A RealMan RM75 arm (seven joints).
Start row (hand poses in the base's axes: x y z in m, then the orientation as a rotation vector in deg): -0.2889 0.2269 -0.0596 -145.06 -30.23 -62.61
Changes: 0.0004 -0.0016 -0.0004 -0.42 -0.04 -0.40; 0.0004 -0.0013 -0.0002 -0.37 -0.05 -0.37; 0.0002 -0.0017 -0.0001 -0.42 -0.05 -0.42; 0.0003 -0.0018 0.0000 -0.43 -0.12 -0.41; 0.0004 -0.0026 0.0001 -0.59 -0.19 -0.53; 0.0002 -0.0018 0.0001 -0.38 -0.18 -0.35; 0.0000 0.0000 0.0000 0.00 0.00 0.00; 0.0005 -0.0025 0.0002 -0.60 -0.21 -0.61; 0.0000 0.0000 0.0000 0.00 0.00 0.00; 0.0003 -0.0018 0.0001 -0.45 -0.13 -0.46; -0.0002 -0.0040 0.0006 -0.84 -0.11 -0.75; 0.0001 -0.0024 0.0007 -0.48 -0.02 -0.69
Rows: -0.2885 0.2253 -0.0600 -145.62 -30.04 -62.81; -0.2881 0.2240 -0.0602 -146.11 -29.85 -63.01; -0.2879 0.2223 -0.0603 -146.67 -29.63 -63.23; -0.2876 0.2205 -0.0603 -147.21 -29.45 -63.54; -0.2872 0.2179 -0.0602 -147.92 -29.25 -63.98; -0.2870 0.2161 -0.0601 -148.35 -29.12 -64.35; -0.2870 0.2161 -0.0601 -148.35 -29.12 -64.35; -0.2865 0.2136 -0.0599 -149.10 -28.82 -64.85; -0.2865 0.2136 -0.0599 -149.10 -28.82 -64.85; -0.2862 0.2118 -0.0598 -149.67 -28.59 -65.19; -0.2864 0.2078 -0.0592 -150.74 -28.26 -65.61; -0.2863 0.2054 -0.0585 -151.51 -27.73 -65.87
